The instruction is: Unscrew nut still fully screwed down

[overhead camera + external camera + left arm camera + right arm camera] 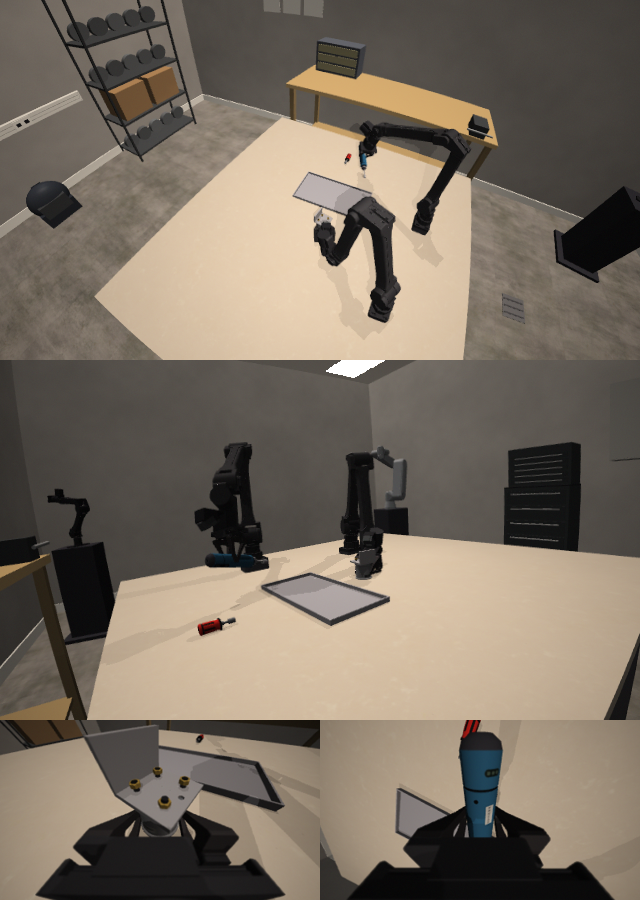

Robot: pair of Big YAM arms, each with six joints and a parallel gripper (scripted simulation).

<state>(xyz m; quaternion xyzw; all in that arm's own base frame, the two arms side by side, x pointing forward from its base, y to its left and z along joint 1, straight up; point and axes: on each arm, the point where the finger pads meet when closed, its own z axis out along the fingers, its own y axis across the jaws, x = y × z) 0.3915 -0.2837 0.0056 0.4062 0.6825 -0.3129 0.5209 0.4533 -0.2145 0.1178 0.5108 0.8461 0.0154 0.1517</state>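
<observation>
Right now my left hand is 1 cm below the joint module. From my left hand the other things lie so: red-handled tool 55 cm to the right, 17 cm ahead, 1 cm below; bracket 5 cm above; grey tray 22 cm to the right, 7 cm ahead, 2 cm below.
</observation>
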